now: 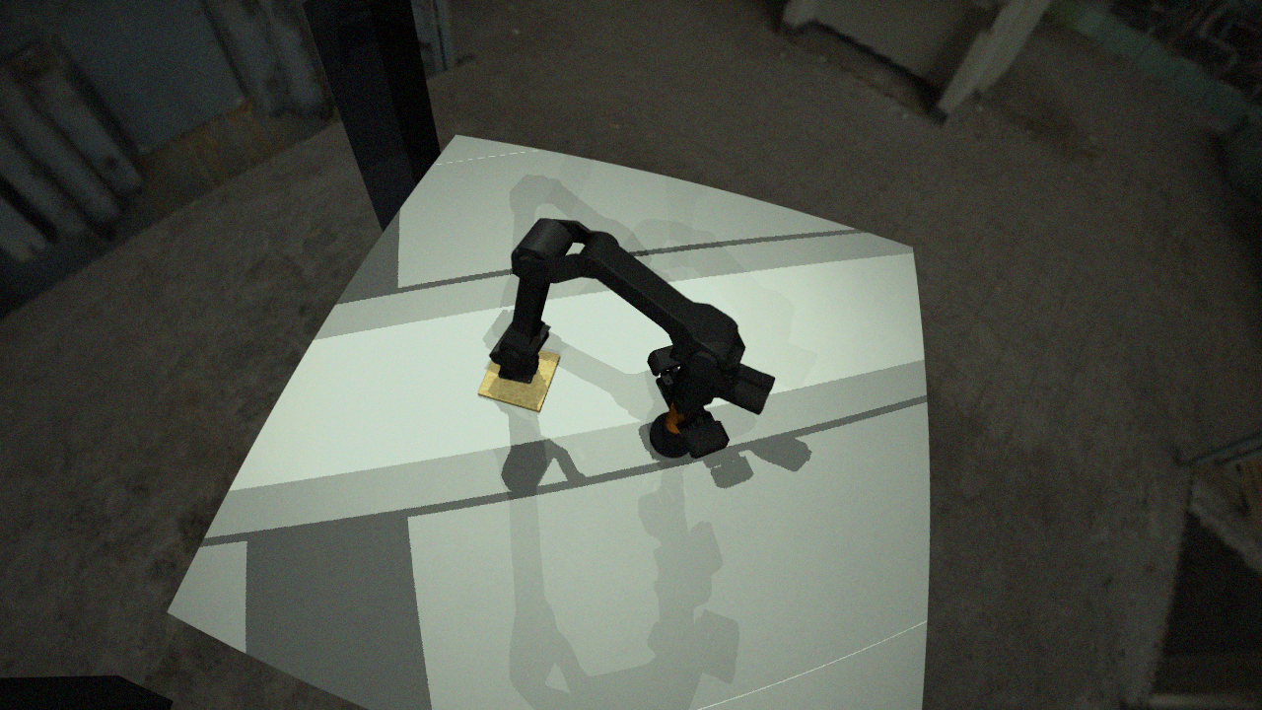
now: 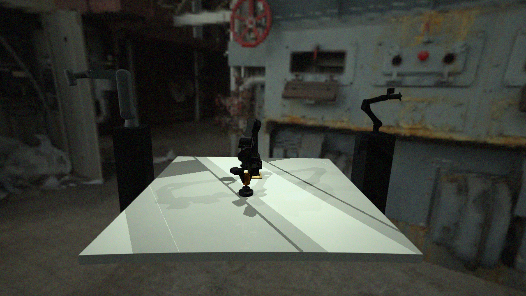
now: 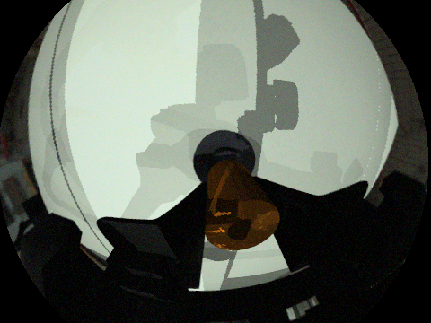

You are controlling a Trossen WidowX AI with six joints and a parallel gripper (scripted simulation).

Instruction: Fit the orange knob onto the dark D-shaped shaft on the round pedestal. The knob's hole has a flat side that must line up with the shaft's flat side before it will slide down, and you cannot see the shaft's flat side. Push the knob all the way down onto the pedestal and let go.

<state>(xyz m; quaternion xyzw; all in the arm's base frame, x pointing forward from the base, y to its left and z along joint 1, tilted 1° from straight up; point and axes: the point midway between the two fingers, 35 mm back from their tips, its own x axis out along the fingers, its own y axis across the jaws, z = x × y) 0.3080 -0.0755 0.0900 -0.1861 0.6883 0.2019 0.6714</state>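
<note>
My gripper tip is 2 cm below the orange knob. The rest, counted from my gripper tip: round pedestal 4 cm below.
</note>
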